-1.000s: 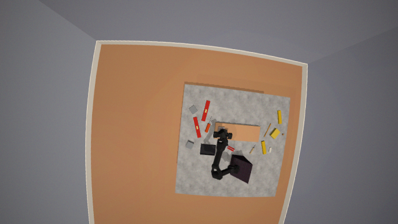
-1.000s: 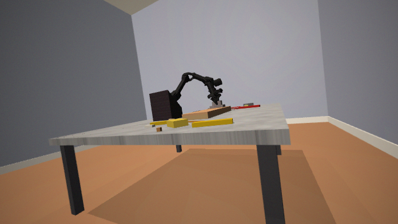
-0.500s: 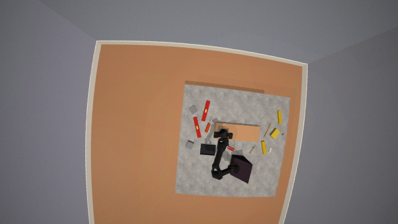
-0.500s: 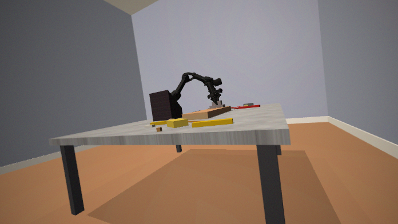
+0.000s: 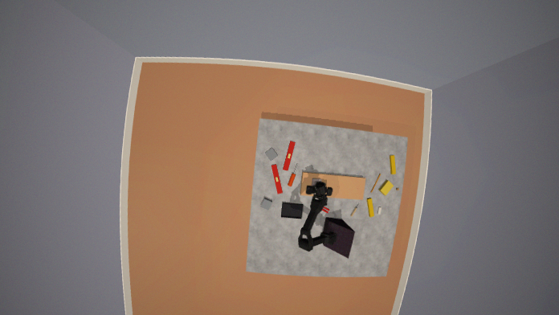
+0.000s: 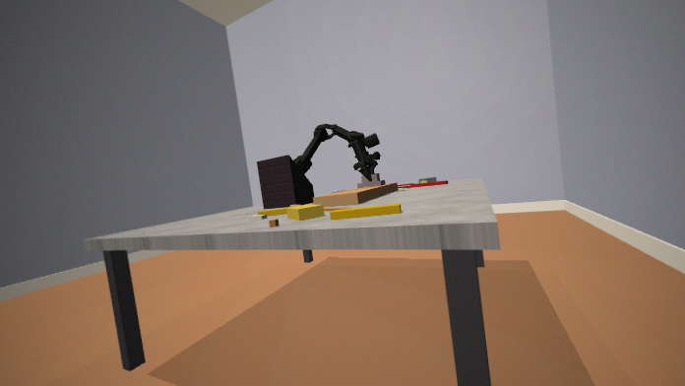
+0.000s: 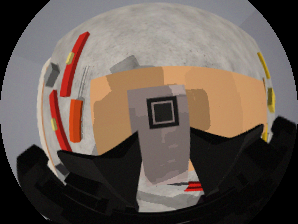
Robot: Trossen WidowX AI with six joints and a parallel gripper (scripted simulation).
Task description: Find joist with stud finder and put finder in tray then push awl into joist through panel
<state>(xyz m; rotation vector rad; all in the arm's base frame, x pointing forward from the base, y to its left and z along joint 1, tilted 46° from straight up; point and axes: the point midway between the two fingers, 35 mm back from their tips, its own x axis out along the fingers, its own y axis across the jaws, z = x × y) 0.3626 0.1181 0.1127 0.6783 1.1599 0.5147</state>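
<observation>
Now: gripper tip 23 cm past the dark tray, 16 cm to the right of it and 5 cm above it. Round my gripper tip: awl: 17 cm behind, 38 cm to the right, 6 cm below; square indicator window: 2 cm ahead, 3 cm above; stud finder: 1 cm ahead, 2 cm above.
</observation>
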